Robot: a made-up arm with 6 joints. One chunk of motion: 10 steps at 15 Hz.
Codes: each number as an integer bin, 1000 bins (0 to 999) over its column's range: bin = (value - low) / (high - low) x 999, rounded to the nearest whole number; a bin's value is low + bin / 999 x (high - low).
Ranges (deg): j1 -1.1..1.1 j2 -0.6..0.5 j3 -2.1..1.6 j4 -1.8..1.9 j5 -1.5..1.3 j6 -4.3..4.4
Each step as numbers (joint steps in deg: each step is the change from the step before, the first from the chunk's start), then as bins.
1 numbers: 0.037 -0.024 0.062 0.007 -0.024 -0.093
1 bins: 516 523 584 488 527 483
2 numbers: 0.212 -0.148 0.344 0.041 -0.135 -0.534
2 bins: 596 410 660 497 487 432
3 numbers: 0.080 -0.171 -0.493 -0.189 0.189 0.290
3 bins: 536 390 434 435 603 527
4 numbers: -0.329 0.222 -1.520 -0.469 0.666 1.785
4 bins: 350 747 157 359 773 699
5 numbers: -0.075 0.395 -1.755 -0.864 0.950 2.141
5 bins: 465 904 93 253 874 740
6 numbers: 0.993 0.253 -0.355 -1.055 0.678 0.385
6 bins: 950 775 471 201 777 538
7 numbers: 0.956 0.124 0.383 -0.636 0.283 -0.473
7 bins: 934 658 670 314 636 439
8 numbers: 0.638 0.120 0.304 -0.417 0.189 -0.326
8 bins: 789 654 649 373 603 456
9 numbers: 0.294 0.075 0.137 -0.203 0.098 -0.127
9 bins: 633 613 604 431 570 479
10 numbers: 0.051 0.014 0.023 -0.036 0.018 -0.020
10 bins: 523 558 573 476 542 491
